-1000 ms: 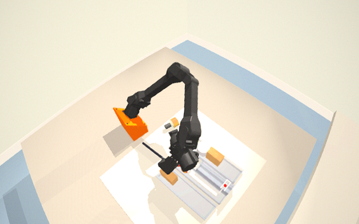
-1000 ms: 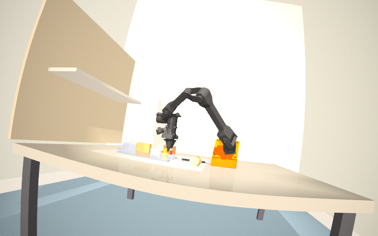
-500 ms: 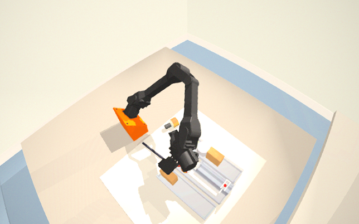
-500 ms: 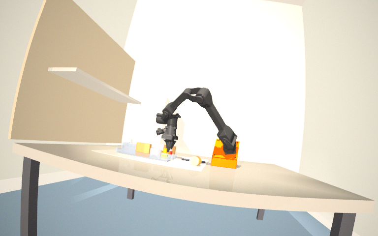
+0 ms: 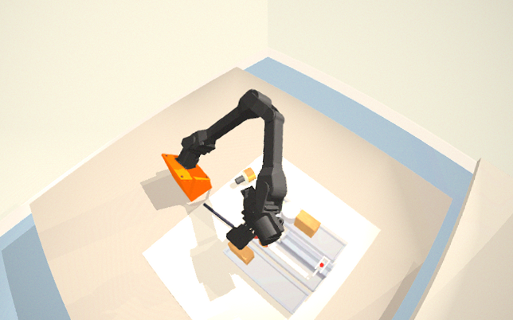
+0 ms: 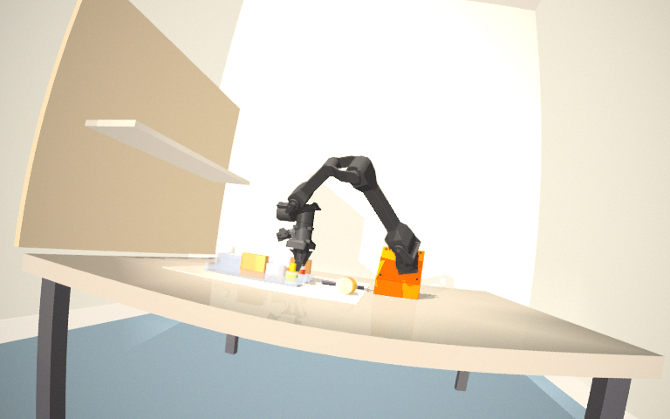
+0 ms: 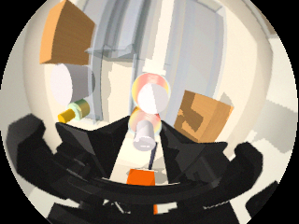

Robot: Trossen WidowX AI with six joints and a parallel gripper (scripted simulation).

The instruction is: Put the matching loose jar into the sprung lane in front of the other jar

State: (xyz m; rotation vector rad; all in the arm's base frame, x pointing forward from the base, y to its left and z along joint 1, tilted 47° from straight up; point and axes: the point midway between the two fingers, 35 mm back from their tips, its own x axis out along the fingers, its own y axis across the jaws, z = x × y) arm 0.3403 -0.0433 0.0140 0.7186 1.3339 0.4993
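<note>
Right now the dark rod is 15 cm behind my gripper tip, 3 cm to the right of it and 3 cm below it.
</note>
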